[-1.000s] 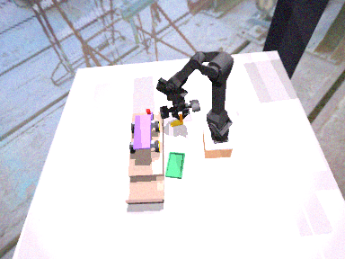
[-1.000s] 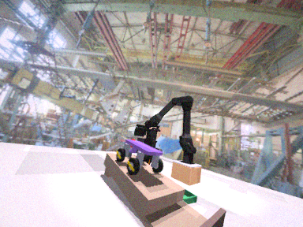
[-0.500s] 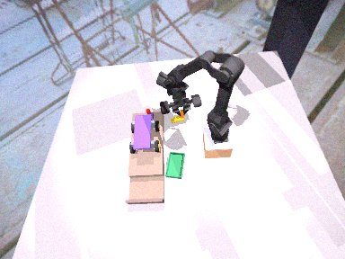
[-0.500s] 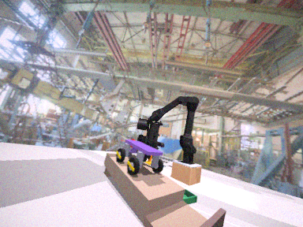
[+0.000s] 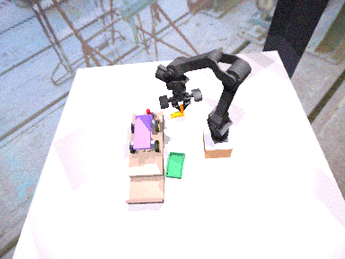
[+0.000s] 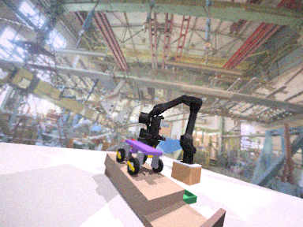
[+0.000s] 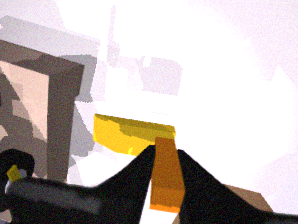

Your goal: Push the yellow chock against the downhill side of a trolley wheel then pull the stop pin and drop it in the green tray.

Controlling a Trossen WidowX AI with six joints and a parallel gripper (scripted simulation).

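Now: gripper tip 15 cm short of the red-headed stop pin and 2 cm below it. From my gripper tip the other things lie so: yellow chock 2 cm ahead, 1 cm below; brown ramp 18 cm ahead, 11 cm to the left, 6 cm below; purple trolley 18 cm ahead, 11 cm to the left.
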